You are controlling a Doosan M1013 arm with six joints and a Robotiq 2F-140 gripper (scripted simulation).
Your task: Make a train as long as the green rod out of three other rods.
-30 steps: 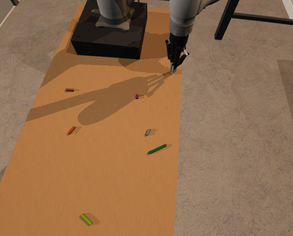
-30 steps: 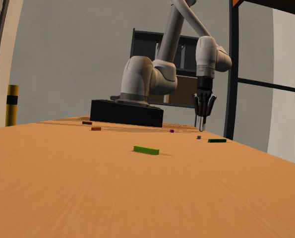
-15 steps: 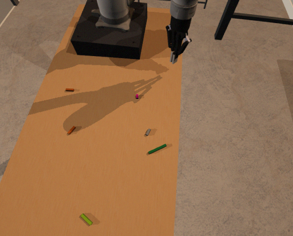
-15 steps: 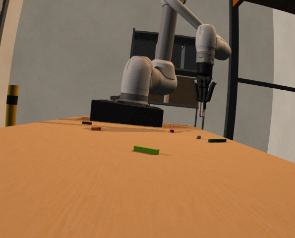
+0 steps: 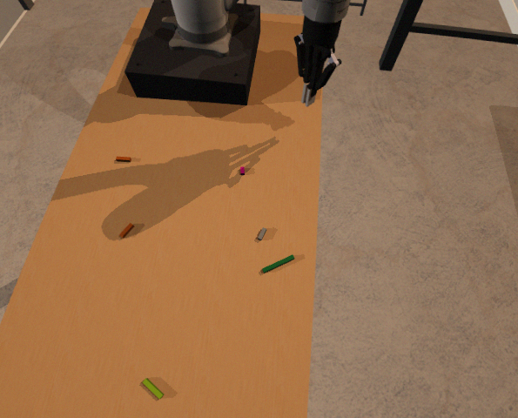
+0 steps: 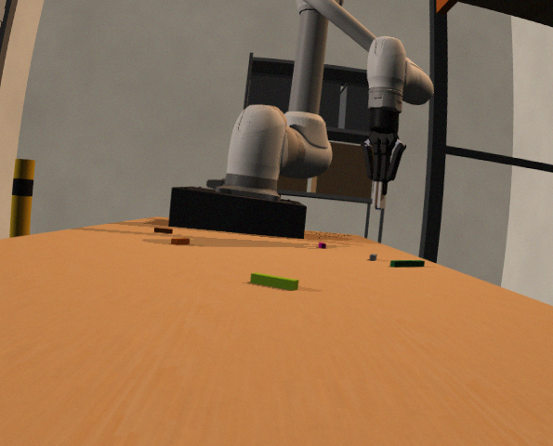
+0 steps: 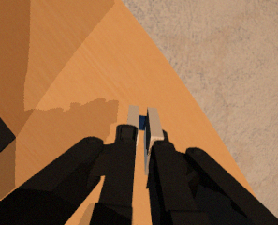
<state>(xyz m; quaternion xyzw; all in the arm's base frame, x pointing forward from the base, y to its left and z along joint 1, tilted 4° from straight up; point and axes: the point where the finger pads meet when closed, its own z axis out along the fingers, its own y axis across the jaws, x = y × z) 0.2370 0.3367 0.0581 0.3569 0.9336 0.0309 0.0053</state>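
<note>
Now: the blue rod 30 mm below my hand. From my hand the other things lie so: green rod (420 mm ahead, 130 mm below, 20 mm to the right); magenta rod (180 mm ahead, 150 mm to the right, 130 mm below); grey rod (350 mm ahead, 130 mm below, 70 mm to the right).
</note>
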